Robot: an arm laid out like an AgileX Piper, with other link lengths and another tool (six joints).
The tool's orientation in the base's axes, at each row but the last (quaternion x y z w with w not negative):
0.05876, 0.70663, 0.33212, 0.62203
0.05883, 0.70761, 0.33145, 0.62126
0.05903, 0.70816, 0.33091, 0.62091
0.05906, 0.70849, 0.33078, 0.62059
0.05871, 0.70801, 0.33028, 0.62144
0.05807, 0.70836, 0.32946, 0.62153
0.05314, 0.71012, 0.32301, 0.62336
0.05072, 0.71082, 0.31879, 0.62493
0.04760, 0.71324, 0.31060, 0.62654
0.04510, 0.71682, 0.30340, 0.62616
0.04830, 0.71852, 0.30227, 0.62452
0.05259, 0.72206, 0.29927, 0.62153
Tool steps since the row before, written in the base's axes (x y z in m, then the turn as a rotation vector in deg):
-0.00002, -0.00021, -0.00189, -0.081, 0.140, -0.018
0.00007, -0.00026, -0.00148, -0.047, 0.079, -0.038
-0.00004, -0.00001, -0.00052, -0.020, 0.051, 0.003
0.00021, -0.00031, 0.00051, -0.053, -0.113, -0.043
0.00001, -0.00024, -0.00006, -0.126, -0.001, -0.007
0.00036, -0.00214, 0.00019, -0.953, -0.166, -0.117
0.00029, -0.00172, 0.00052, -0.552, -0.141, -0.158
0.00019, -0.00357, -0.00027, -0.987, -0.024, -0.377
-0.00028, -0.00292, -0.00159, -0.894, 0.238, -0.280
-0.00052, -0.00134, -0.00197, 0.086, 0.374, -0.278
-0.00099, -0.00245, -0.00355, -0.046, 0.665, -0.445
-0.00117, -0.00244, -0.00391, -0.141, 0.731, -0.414
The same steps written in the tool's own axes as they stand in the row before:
0.00149, -0.00118, -0.00009, 0.102, 0.125, -0.019
0.00110, -0.00103, -0.00003, 0.081, 0.056, -0.012
0.00044, -0.00028, -0.00004, 0.027, 0.048, 0.002
-0.00063, -0.00003, 0.00006, -0.008, -0.093, -0.093
-0.00007, -0.00022, -0.00008, 0.033, 0.037, -0.116
-0.00129, -0.00168, -0.00052, 0.227, 0.120, -0.940
-0.00133, -0.00117, -0.00042, 0.187, -0.013, -0.561
-0.00149, -0.00303, -0.00121, 0.522, 0.108, -0.912
0.00010, -0.00305, -0.00134, 0.539, 0.337, -0.728
0.00123, -0.00189, -0.00093, 0.390, 0.140, 0.230
0.00220, -0.00344, -0.00170, 0.694, 0.334, 0.223
0.00255, -0.00359, -0.00179, 0.717, 0.432, 0.157

